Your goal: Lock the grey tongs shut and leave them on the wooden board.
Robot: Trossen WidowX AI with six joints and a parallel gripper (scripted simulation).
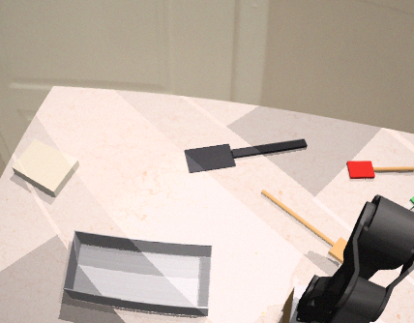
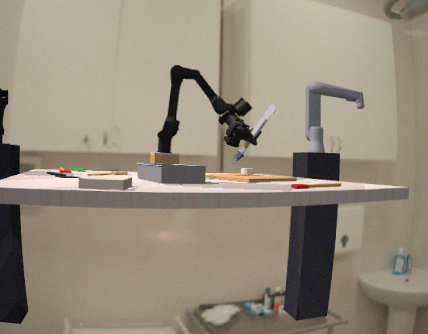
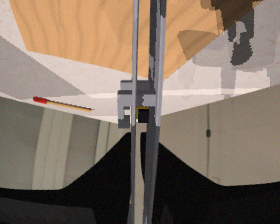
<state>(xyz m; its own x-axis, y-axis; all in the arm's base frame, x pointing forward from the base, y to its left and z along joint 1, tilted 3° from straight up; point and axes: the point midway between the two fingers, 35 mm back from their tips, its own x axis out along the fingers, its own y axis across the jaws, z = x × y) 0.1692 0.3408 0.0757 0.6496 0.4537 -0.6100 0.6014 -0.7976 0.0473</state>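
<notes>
Right now my gripper tip is 14 cm above the wooden board, 3 cm to the left of it and 1 cm past it. Also, from my gripper tip: black spatula: 79 cm to the right, 14 cm below, 6 cm ahead; then white object: 50 cm behind, 13 cm below, 11 cm to the left; then grey roasting tin: 37 cm to the right, 17 cm ahead, 12 cm below.
</notes>
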